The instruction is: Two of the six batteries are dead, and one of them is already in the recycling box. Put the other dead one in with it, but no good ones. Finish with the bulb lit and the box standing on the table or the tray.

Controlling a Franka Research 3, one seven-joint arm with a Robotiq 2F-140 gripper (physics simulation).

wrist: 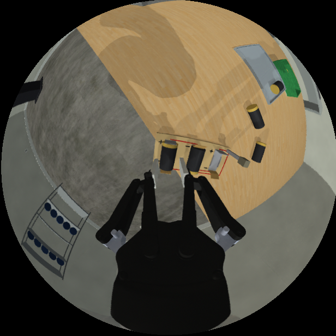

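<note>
A wooden battery board with red lines lies at the table's edge. A black battery is in its left slot and another black battery in its middle slot. The third slot shows a grey holder without a battery. My gripper is partly open and empty, with its fingertips around the near end of the left battery in the view. Two loose batteries are to the right. Another battery is at the near end of the grey tray. The green box is beside the tray; its contents are hidden. I cannot make out the bulb.
A grey lever with a block sticks out from the board's right side. The wooden table ends along a diagonal edge at the left, with grey floor beyond. A rack with dark blue round items stands at the lower left.
</note>
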